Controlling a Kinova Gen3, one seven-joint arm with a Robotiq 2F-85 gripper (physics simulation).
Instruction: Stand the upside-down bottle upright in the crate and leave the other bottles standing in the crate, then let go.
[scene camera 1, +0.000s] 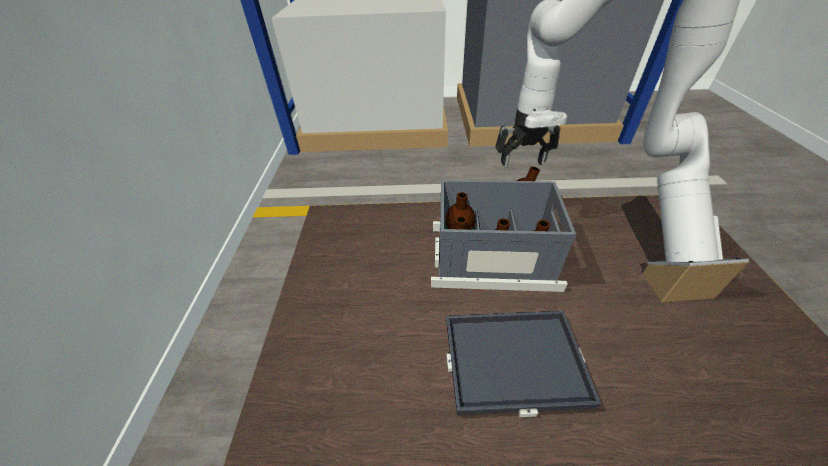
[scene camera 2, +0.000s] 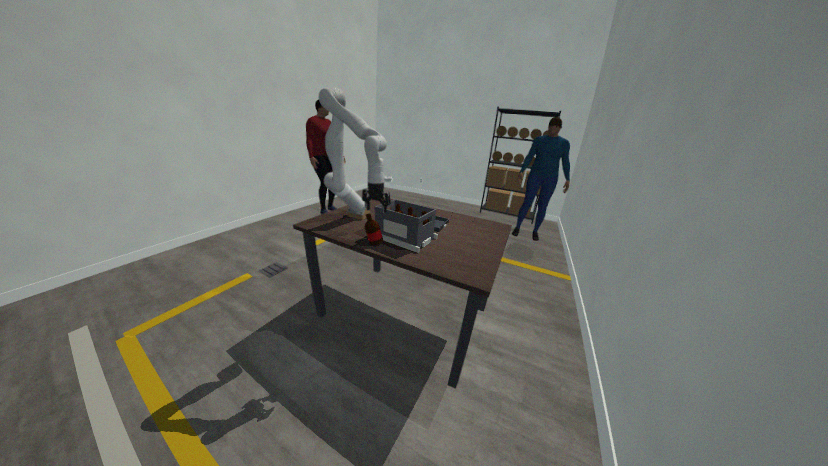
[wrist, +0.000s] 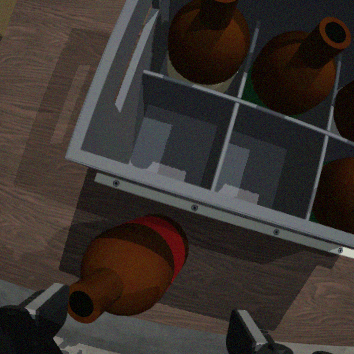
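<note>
A brown bottle with a red label is on the table outside the grey crate, beside its long wall on the far side in scene camera 1. Its mouth is up and it leans a little; its base is partly hidden. My gripper is open and empty, above this bottle and higher than the crate rim. Inside the crate several brown bottles stand mouth up, among them one with a pale label and one with a green label. Two compartments nearest the red-labelled bottle are empty.
White strips are fixed along the crate's foot. A shallow dark tray lies on the wooden table in front of the crate. The arm's base stands on a tan mount. Two people stand beyond the table.
</note>
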